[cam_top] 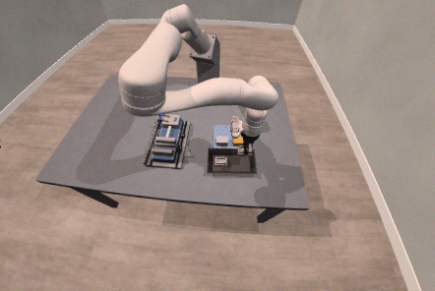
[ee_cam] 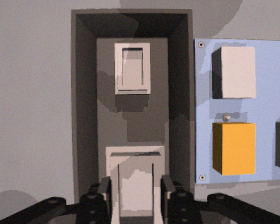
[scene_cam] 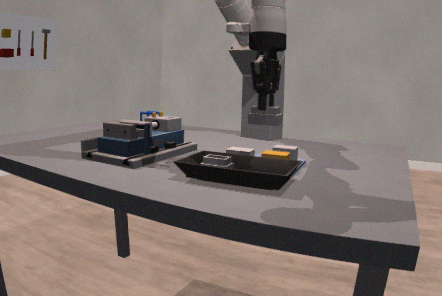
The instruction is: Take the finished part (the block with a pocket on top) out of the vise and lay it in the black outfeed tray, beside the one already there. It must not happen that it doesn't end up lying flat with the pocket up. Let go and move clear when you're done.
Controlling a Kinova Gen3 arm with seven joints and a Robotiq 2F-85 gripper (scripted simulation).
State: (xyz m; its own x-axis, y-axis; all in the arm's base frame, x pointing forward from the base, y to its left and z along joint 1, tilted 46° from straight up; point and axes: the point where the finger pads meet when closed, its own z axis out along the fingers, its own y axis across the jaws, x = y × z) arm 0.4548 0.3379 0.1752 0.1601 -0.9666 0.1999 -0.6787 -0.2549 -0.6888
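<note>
Right now the orange block is 120 mm behind my hand, 40 mm to the right of it and 140 mm below it. The rest, counted from my hand: blue pallet: 150 mm behind, 90 mm to the right, 160 mm below; white screw rod: 40 mm behind, 400 mm to the right, 90 mm below; vise: 30 mm behind, 400 mm to the right, 130 mm below.
</note>
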